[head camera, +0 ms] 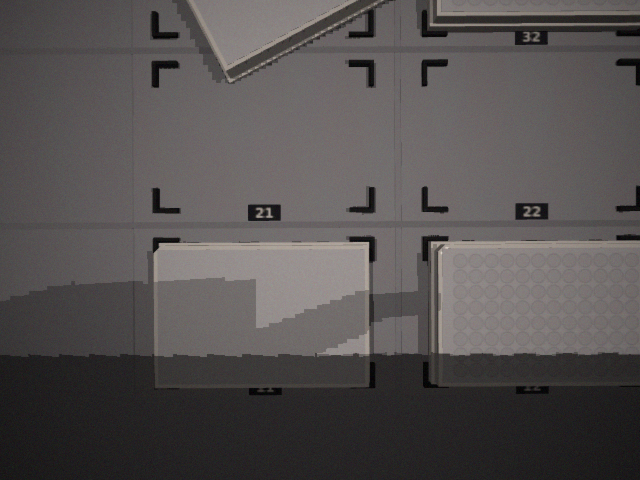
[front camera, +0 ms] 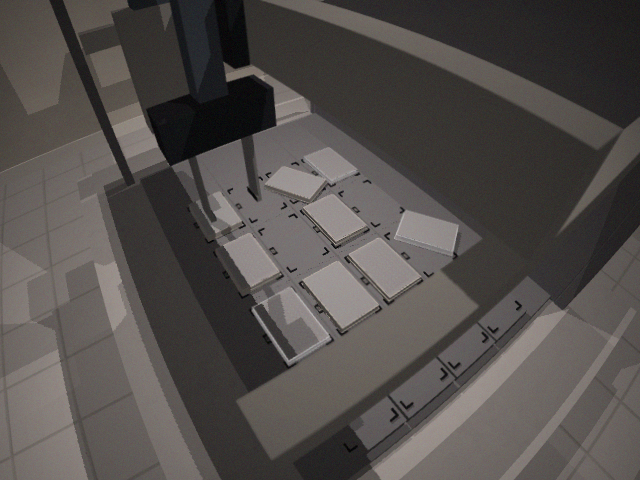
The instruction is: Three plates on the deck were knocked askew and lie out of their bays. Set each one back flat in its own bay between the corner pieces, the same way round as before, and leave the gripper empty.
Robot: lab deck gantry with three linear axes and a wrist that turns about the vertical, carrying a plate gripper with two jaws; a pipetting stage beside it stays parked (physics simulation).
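Frame: origin at the robot's base, x back, y right, z up, level; millimetres.
Seen in the pictures: gripper, between the fingertips: [front camera: 232,205]; robot's base, origin of its link: [head camera: 161,382] [front camera: 188,208].
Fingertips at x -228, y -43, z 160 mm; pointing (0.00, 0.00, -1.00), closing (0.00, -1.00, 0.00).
Offsets run from my fingertips to a thing's top centre.
A white plate {dx +147, dy -207, dz -143 mm} [front camera: 294,182] [head camera: 268,20] lies turned across the bay above bay 21; its near corner reaches over the upper corner pieces of bay 21. Another white plate {dx -148, dy -355, dz -142 mm} [front camera: 426,232] lies askew at the right of the deck in the front view. A plate with round wells {dx +0, dy +0, dz -146 mm} [front camera: 256,258] [head camera: 537,299] sits flat and straight in bay 12, between its visible corner pieces. My gripper [front camera: 233,207] is open, with empty jaws hanging above the deck near the plate in bay 11. The gripper does not show in the head view.
A plate {dx +164, dy +0, dz -146 mm} [front camera: 227,210] [head camera: 310,268] sits in bay 11, partly in shadow. A plate {dx +0, dy -214, dz -146 mm} [front camera: 334,219] [head camera: 537,4] sits in bay 32, beside the turned plate. A plate {dx +164, dy -321, dz -146 mm} [front camera: 330,163] stands behind the turned one. A broad beam [front camera: 361,366] crosses the front.
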